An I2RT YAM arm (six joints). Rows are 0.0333 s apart.
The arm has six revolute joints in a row. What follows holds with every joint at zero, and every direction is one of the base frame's.
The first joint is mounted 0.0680 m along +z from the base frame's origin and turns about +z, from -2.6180 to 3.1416 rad.
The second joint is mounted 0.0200 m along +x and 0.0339 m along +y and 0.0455 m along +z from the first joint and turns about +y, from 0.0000 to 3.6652 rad.
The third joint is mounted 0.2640 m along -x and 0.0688 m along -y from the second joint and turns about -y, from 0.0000 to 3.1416 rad.
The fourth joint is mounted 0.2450 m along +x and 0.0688 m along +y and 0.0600 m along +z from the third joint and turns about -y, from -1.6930 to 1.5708 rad.
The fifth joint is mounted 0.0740 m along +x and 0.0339 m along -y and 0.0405 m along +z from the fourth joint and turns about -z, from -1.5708 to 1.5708 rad.
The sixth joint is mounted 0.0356 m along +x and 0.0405 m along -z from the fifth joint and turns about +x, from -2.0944 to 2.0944 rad.
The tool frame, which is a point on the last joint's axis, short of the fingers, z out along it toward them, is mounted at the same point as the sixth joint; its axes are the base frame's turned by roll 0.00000, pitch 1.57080 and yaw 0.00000 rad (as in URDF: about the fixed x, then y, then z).
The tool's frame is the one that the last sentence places.
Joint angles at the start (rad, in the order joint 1, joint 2, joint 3, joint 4, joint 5, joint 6):
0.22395, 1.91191, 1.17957, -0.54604, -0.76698, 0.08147
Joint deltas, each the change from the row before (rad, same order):
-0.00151, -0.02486, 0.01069, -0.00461, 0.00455, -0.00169
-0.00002, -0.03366, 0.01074, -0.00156, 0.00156, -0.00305
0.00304, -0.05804, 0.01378, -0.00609, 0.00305, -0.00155
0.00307, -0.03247, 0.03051, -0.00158, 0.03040, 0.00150
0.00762, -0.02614, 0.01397, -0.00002, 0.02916, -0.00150
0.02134, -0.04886, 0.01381, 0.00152, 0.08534, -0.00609
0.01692, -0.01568, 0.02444, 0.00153, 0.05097, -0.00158
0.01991, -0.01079, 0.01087, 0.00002, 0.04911, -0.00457
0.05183, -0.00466, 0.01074, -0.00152, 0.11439, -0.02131
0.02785, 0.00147, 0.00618, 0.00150, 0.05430, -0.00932
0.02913, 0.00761, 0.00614, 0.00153, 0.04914, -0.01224
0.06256, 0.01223, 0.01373, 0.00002, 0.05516, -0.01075
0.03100, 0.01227, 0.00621, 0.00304, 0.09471, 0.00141
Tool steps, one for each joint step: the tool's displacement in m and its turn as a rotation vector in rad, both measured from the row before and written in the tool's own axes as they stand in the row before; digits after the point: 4 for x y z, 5 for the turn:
-0.0035, 0.0069, -0.0078, 0.00311, -0.02365, -0.02207
-0.0040, 0.0095, -0.0097, -0.00086, -0.03104, -0.03260
-0.0050, 0.0166, -0.0155, -0.00161, -0.04575, -0.04883
-0.0091, 0.0122, -0.0116, 0.02565, -0.04545, -0.04205
-0.0047, 0.0093, -0.0071, 0.02337, -0.02784, -0.03274
-0.0055, 0.0163, -0.0107, 0.07081, -0.04513, -0.05951
-0.0071, 0.0096, -0.0050, 0.03921, -0.02977, -0.03614
-0.0031, 0.0078, -0.0014, 0.03629, -0.01290, -0.02928
-0.0014, 0.0145, 0.0051, 0.08245, 0.00114, -0.06396
-0.0011, 0.0077, 0.0030, 0.03688, 0.00072, -0.03179
-0.0006, 0.0078, 0.0048, 0.03097, 0.00624, -0.03374
-0.0014, 0.0197, 0.0078, 0.01589, 0.01114, -0.05799
-0.0005, 0.0071, 0.0057, 0.07526, 0.00682, -0.02166

